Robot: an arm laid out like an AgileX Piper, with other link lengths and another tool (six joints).
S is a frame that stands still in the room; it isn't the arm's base.
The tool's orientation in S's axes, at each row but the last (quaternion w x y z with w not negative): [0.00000, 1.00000, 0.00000, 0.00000]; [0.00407, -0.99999, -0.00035, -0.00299]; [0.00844, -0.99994, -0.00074, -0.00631]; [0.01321, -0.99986, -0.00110, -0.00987]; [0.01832, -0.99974, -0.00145, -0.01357]
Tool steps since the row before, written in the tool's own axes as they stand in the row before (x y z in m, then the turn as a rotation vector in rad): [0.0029, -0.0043, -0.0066, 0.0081, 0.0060, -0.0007]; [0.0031, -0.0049, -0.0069, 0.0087, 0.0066, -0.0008]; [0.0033, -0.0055, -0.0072, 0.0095, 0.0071, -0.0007]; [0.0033, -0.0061, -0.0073, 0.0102, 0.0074, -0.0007]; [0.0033, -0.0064, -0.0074, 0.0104, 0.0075, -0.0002]
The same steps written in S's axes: [0.0029, 0.0043, 0.0066, 0.0081, -0.0060, 0.0007]; [0.0031, 0.0048, 0.0070, 0.0087, -0.0066, 0.0008]; [0.0032, 0.0054, 0.0073, 0.0095, -0.0071, 0.0007]; [0.0031, 0.0059, 0.0075, 0.0102, -0.0074, 0.0007]; [0.0031, 0.0061, 0.0077, 0.0104, -0.0075, 0.0002]
